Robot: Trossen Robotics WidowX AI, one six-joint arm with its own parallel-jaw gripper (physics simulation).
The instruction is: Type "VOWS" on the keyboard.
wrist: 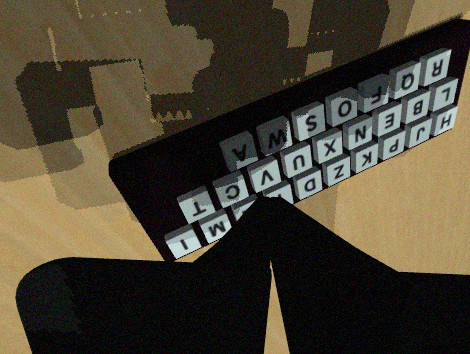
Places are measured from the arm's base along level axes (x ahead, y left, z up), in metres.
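Where they show: gripper, fingertip midpoint: [268, 208].
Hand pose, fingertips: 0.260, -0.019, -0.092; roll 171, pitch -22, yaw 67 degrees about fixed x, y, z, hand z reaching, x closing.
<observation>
Each offset is from my fingertips to the centre of the thing, as dx, dy, dz. "spot": to the spot under its first point. Level surfaces: height alone.
The black keyboard {spot: -0.006, -0.040, -0.044} [145, 185] lies slanted across the wrist view, its white keys showing their letters upside down. The V key {+0.020, +0.013, -0.042} [265, 175] is in the middle row, just beyond my fingertips. The O key {+0.006, +0.062, -0.042} [345, 107], W key {+0.002, +0.024, -0.042} [277, 139] and S key {+0.004, +0.043, -0.042} [311, 122] are in the upper row, with W largely in shadow. My gripper [268, 208] is shut and empty. Its tips overlap the G and Y keys in the row nearest me and hide much of both. Whether the tips touch a key or hover above it, I cannot tell.
The keyboard rests on a light wooden table {dz -0.055} [400, 210]. Dark shadows of the arm fall over the table at the upper left and onto some keys. The keyboard's right end reaches the view's right edge.
</observation>
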